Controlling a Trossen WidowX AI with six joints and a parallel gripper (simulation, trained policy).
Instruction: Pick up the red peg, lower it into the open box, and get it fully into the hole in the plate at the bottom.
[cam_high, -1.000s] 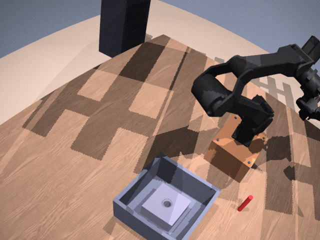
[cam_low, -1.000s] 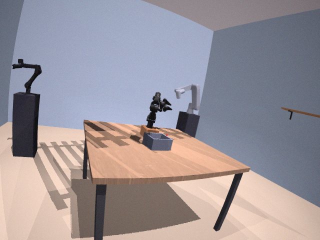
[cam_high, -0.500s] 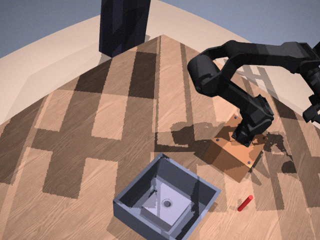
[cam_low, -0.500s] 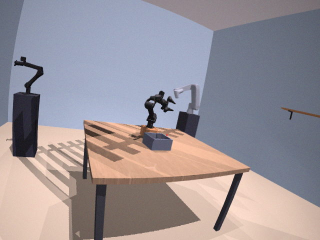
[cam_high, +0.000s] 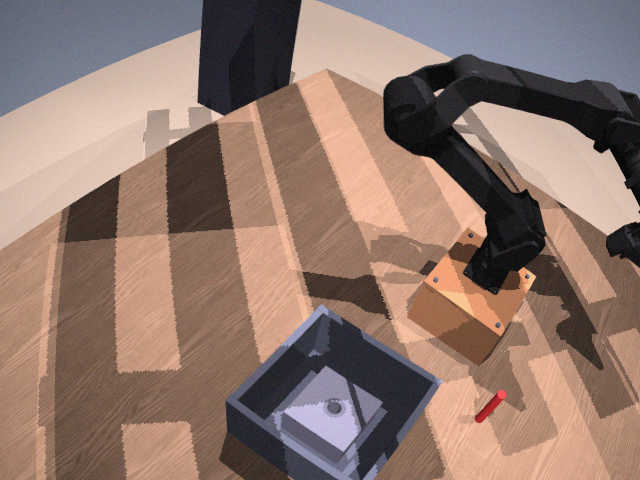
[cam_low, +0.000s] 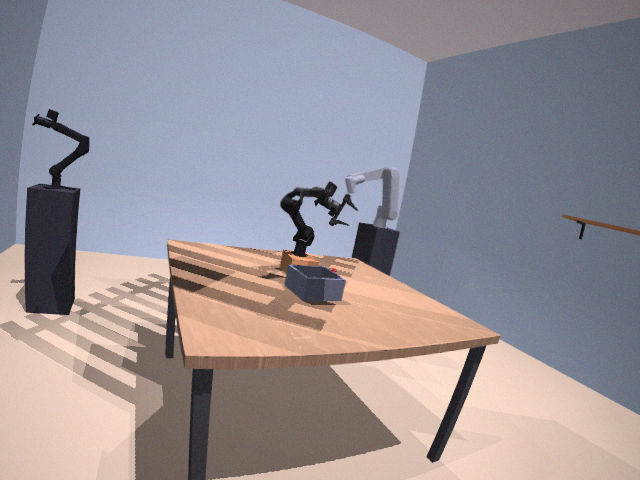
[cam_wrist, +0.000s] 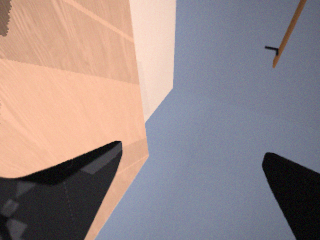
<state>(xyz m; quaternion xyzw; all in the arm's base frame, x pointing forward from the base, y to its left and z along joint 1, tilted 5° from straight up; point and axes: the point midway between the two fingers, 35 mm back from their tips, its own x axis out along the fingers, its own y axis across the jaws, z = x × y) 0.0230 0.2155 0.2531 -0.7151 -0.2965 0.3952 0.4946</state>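
Right now my gripper tip is 290 mm above the red peg, 140 mm to the left of it and 120 mm short of it. The rest, counted from my gripper tip: grey box 320 mm to the right, 300 mm below, 260 mm ahead.
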